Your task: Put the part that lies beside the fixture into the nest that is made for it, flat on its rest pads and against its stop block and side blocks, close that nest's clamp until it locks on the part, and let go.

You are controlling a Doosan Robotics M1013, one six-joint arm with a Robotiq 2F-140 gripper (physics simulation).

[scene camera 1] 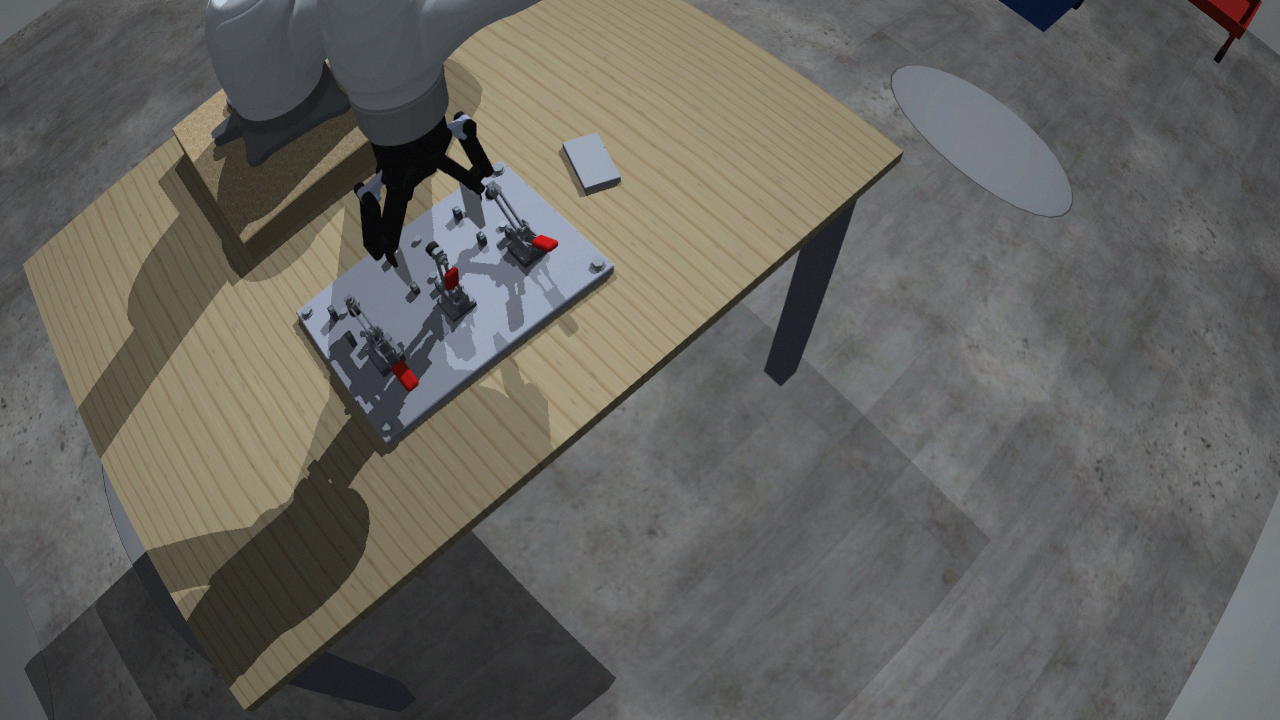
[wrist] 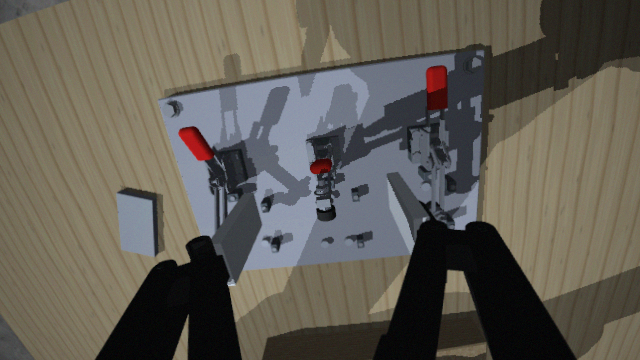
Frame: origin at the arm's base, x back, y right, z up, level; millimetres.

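Seen in the pictures: gripper, fingertip midpoint: (scene camera 1: 439,248) (wrist: 321,200); arm's base at its link origin: (scene camera 1: 286,104).
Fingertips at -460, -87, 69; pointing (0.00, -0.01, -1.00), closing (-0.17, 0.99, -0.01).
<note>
Pixels of each thing's top centre, then the offset from my fingertips to it, as dx, dy, dz. "pt": a spot on its surface instead. Level surfaces: height alone.
- flat grey rectangular block at its top centre: (scene camera 1: 590,159) (wrist: 135,226) +103, -254, -124
- fixture plate at a spot on its surface: (scene camera 1: 572,250) pt -16, -156, -118
- clamp handle at its top centre: (wrist: 191,148) (scene camera 1: 543,236) -25, -116, -45
- middle handle at a spot on its surface: (wrist: 321,166) (scene camera 1: 450,273) pt -15, -2, -34
- wooden table at its surface level: dz -134
The part, a flat grey rectangular block (scene camera 1: 590,162) (wrist: 136,222), lies on the table beside the fixture plate (scene camera 1: 572,250) (wrist: 210,115). The plate carries small pads and blocks in nests and three clamps with red handles. One clamp handle (scene camera 1: 544,242) (wrist: 196,143) is on the part's side, and another handle (scene camera 1: 405,375) (wrist: 437,87) is at the far end from the part. The middle handle (scene camera 1: 452,277) (wrist: 321,166) stands steeply up. My gripper (scene camera 1: 438,220) (wrist: 321,200) is open and empty above the plate, its fingers either side of the middle nest in the wrist view.
The wooden table (scene camera 1: 716,143) (wrist: 75,100) carries the plate. A brown base block (scene camera 1: 304,201) stands under the arm, behind the plate. Bolt heads sit at the plate's corners. The raised clamp parts stand close below the fingers.
</note>
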